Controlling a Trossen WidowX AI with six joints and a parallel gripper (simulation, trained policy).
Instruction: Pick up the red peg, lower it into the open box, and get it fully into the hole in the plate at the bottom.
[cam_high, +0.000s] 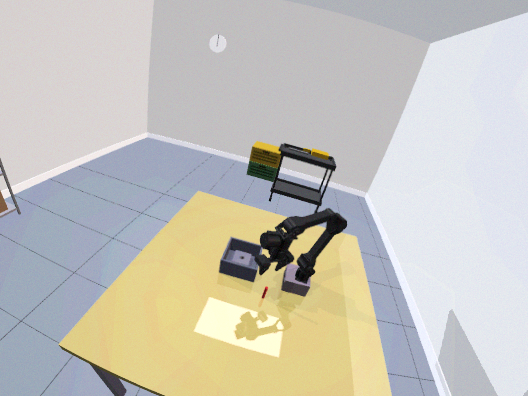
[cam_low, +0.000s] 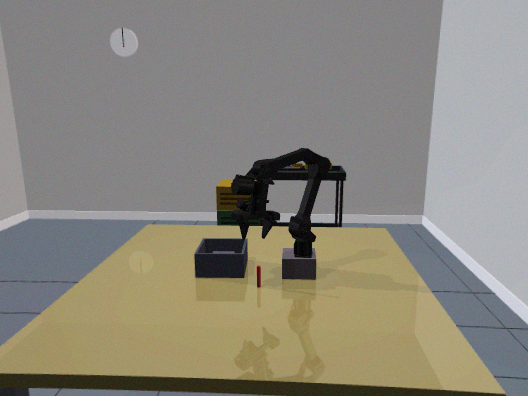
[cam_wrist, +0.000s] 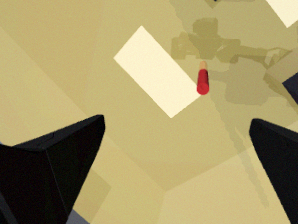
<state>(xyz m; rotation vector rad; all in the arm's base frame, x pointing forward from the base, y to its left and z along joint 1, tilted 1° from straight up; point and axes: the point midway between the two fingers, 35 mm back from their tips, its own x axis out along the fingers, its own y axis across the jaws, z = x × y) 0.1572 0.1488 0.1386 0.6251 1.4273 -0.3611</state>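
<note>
My gripper tip is 2 cm past the red peg, 1 cm to the left of it and 15 cm above it. Round my gripper tip: dark box (17 cm ahead, 15 cm to the right, 16 cm below).
</note>
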